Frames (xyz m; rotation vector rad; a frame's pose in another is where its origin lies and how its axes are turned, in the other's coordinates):
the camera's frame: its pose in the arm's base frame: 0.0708 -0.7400 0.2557 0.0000 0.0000 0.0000
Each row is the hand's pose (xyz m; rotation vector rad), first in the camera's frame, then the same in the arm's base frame.
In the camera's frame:
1: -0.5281 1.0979 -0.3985 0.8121 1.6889 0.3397
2: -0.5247 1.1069 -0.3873 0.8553 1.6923 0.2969
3: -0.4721 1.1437 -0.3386 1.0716 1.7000 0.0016
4: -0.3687 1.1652 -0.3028 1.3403 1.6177 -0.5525
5: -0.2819 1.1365 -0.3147 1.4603 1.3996 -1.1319
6: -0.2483 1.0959 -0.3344 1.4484 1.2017 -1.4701
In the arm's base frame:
1: -0.4573 0.3579 -0.1428 0.8121 1.6889 0.3397
2: -0.4539 0.3669 -0.1316 0.8553 1.6923 0.2969
3: -0.4013 0.4037 -0.0829 1.0716 1.7000 0.0016
4: -0.2979 0.4252 -0.0471 1.3403 1.6177 -0.5525
5: -0.2111 0.3965 -0.0590 1.4603 1.3996 -1.1319
6: -0.1775 0.3559 -0.0787 1.4484 1.2017 -1.4701

